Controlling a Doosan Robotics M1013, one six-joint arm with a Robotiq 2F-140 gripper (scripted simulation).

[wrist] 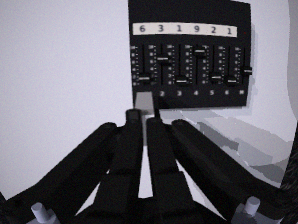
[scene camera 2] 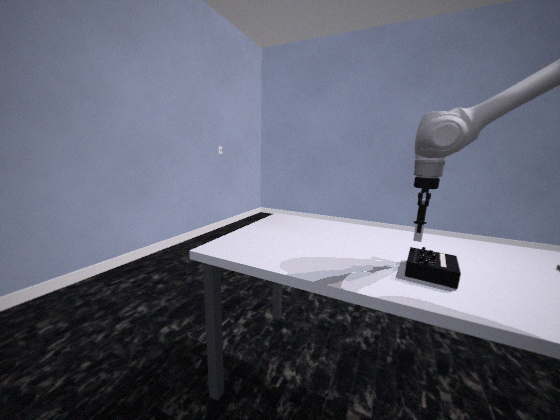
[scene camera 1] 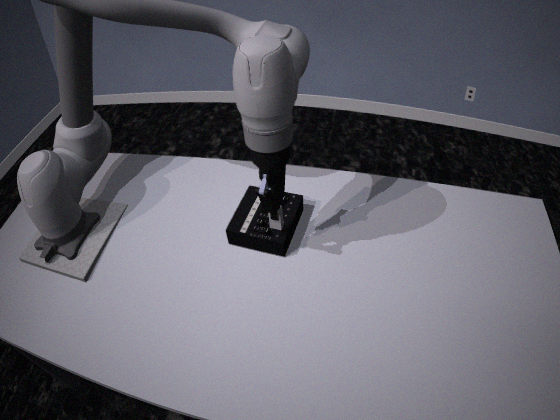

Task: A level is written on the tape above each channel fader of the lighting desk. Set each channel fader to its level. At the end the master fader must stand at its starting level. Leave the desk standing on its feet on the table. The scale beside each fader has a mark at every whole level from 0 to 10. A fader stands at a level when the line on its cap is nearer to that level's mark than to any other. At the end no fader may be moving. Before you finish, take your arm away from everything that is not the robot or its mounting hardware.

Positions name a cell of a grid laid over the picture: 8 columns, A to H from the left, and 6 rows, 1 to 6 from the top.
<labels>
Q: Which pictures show the gripper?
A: The wrist view, scene camera 2 and scene camera 1: all of them.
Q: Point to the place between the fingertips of the gripper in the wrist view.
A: At D3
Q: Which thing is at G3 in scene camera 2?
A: The gripper.
</labels>
